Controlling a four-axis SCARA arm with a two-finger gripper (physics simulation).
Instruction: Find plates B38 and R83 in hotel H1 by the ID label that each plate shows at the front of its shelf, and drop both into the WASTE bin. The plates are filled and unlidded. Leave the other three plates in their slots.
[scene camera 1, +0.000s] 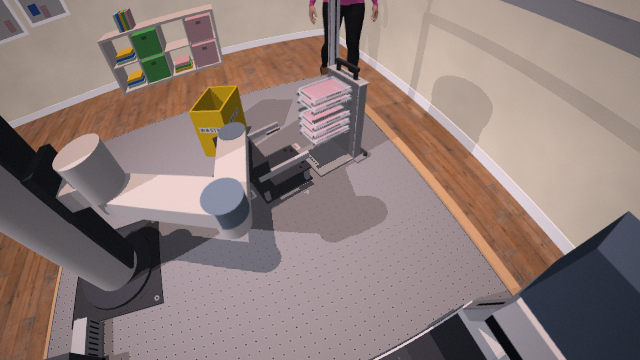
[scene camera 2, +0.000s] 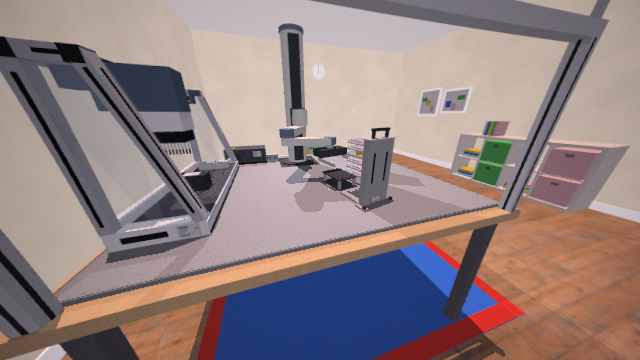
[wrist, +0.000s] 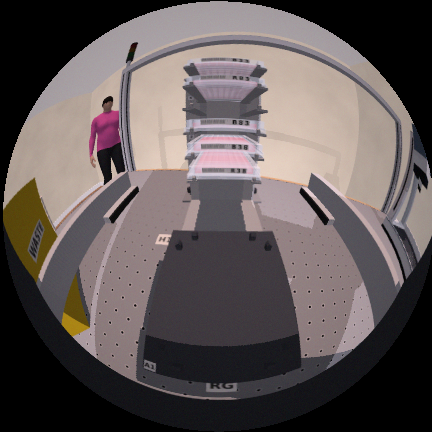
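Where they show: gripper, fingertip midpoint: (scene camera 1: 291, 138) (scene camera 2: 347, 162) (wrist: 218, 175); arm's base, link origin: (scene camera 1: 120, 269) (scene camera 2: 297, 162).
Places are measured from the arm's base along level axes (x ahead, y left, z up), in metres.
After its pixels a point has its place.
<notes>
Hotel H1 (scene camera 1: 358, 120) @(x 0.828, y 0.117, z 0.173 m) (scene camera 2: 377, 170) @(x 0.836, y 0.181, z 0.167 m) (wrist: 220, 109) @(x 0.804, y 0.188, z 0.217 m) holds five pink, unlidded plates, with an empty slot below the upper two. In the wrist view, the second plate from the top (wrist: 225, 90) @(x 0.720, y 0.162, z 0.238 m) reads R83, and the fourth plate (wrist: 220, 147) @(x 0.680, y 0.159, z 0.160 m) seems to read B38. The top label looks like B33, the third B83; the lowest is blurred, perhaps R38. My gripper (scene camera 1: 292, 141) @(x 0.629, y 0.148, z 0.148 m) (wrist: 218, 175) @(x 0.629, y 0.148, z 0.148 m) is open and empty, in front of the hotel and apart from it, its fingers pointing at the rack. The yellow WASTE bin (scene camera 1: 205, 120) @(x 0.392, y 0.325, z 0.178 m) (wrist: 25, 210) stands left of the gripper in the wrist view.
A dark plate nest (scene camera 1: 285, 167) (scene camera 2: 340, 176) @(x 0.616, y 0.117, z 0.073 m) (wrist: 222, 290) @(x 0.577, y 0.131, z 0.073 m), marked A1 and RG, stands below the gripper in front of the hotel. A large framed machine (scene camera 1: 590, 290) @(x 0.698, y -0.491, z 0.469 m) (scene camera 2: 145, 95) @(x 0.778, y -0.534, z 0.430 m) stands on the table's other side. A person (scene camera 1: 345, 35) (wrist: 106, 132) stands beyond the table.
</notes>
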